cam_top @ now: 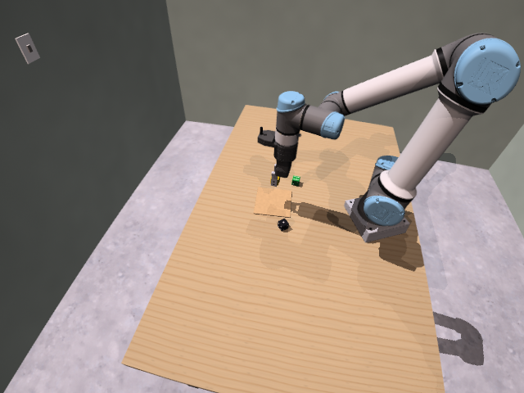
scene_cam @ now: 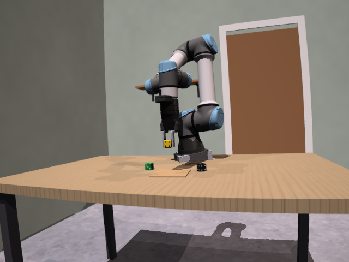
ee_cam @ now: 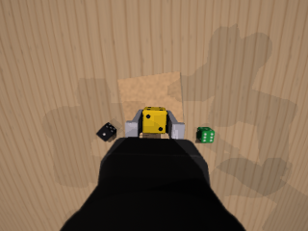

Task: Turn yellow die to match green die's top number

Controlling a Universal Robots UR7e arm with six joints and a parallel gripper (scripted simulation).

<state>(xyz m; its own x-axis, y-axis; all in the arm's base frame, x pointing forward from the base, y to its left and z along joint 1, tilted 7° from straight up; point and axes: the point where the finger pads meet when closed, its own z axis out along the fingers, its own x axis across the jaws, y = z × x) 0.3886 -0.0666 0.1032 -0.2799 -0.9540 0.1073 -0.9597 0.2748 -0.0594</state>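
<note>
The tan mat is 120 mm below my hand. From my hand the other things lie so: green die (110 mm below, 100 mm to the right, 100 mm behind); yellow die (right at my hand); black die (130 mm to the left, 110 mm below, 30 mm behind).
</note>
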